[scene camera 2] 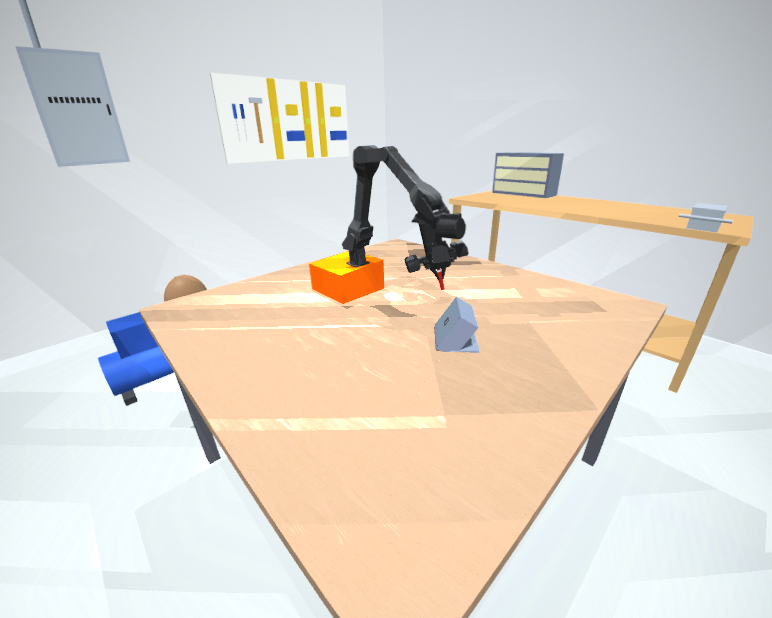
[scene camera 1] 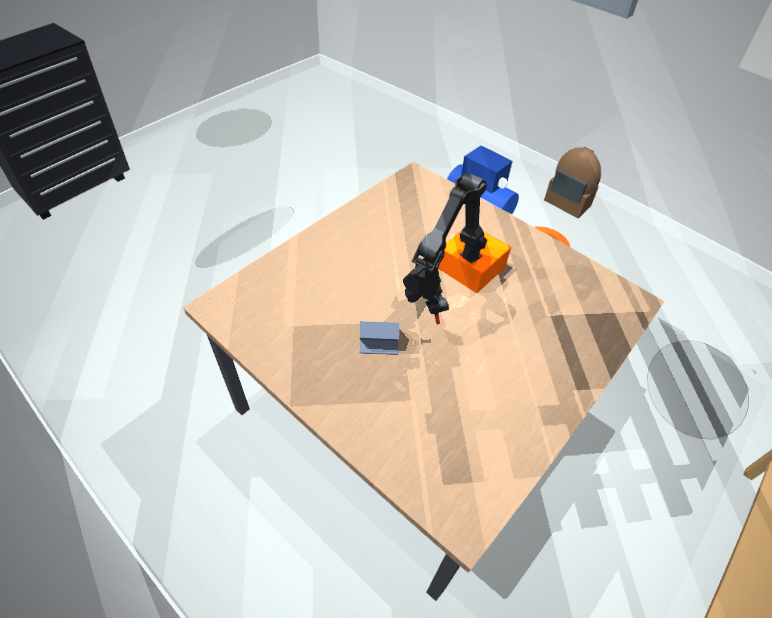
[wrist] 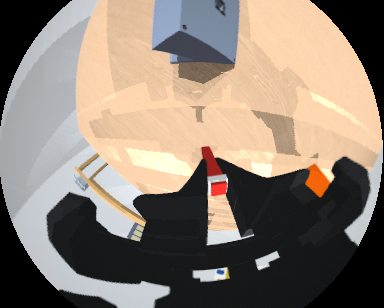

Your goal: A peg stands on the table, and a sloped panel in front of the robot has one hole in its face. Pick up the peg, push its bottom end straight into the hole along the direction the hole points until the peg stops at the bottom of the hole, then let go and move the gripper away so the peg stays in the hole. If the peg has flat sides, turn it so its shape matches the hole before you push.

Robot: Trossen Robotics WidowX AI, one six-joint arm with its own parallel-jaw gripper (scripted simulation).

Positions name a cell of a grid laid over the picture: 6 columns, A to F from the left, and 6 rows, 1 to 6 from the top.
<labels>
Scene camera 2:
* gripper: D3
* grey-blue sloped panel: D4
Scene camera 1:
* gripper: D4
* grey-blue sloped panel: C4
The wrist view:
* gripper: D4
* red peg: D4, held by the gripper
</labels>
